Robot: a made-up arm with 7 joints. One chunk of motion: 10 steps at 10 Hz.
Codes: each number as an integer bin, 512 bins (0 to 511) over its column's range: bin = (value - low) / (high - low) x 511, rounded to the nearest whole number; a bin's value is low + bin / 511 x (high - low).
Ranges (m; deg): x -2..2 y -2..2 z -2..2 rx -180..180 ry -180..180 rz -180..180
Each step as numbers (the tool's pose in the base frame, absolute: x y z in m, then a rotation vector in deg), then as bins.
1 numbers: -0.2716 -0.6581 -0.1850 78.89 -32.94 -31.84
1 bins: 221 171 232 367 209 210
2 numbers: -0.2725 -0.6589 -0.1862 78.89 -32.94 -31.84
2 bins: 221 171 232 367 209 210
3 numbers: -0.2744 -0.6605 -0.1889 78.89 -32.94 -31.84
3 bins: 220 171 231 367 209 210
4 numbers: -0.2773 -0.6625 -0.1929 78.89 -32.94 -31.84
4 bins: 220 171 231 367 209 210
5 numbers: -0.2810 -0.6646 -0.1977 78.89 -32.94 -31.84
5 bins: 220 171 230 367 209 210
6 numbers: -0.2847 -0.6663 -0.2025 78.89 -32.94 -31.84
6 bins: 219 170 230 367 209 210
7 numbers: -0.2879 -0.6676 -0.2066 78.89 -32.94 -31.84
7 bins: 219 170 229 367 209 210
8 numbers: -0.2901 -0.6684 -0.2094 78.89 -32.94 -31.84
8 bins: 218 170 229 367 209 210
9 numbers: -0.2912 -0.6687 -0.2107 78.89 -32.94 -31.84
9 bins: 218 170 229 367 209 210
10 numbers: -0.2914 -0.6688 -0.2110 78.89 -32.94 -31.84
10 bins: 218 170 229 367 209 210
